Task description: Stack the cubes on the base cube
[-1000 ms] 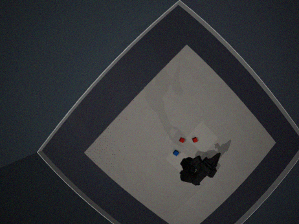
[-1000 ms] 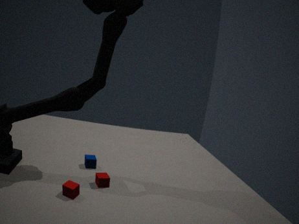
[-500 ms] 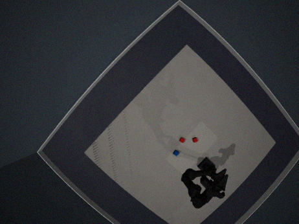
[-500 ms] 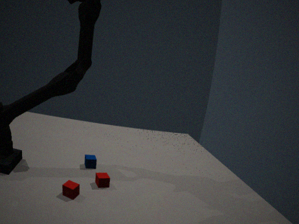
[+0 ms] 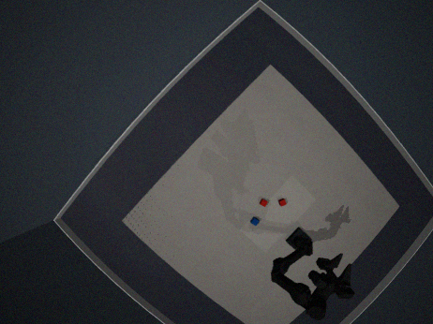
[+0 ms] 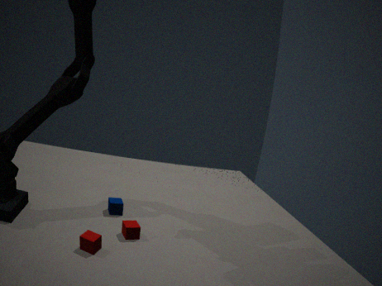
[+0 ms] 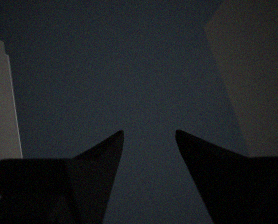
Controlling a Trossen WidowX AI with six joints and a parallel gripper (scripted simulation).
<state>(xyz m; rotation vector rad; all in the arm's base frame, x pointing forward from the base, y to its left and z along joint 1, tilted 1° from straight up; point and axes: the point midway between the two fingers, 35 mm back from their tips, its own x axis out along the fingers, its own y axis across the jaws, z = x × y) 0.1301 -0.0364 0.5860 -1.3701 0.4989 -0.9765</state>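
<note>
Now: gripper tip 11 cm short of the blue cube, 20 cm to the right of it and 60 cm above it.
</note>
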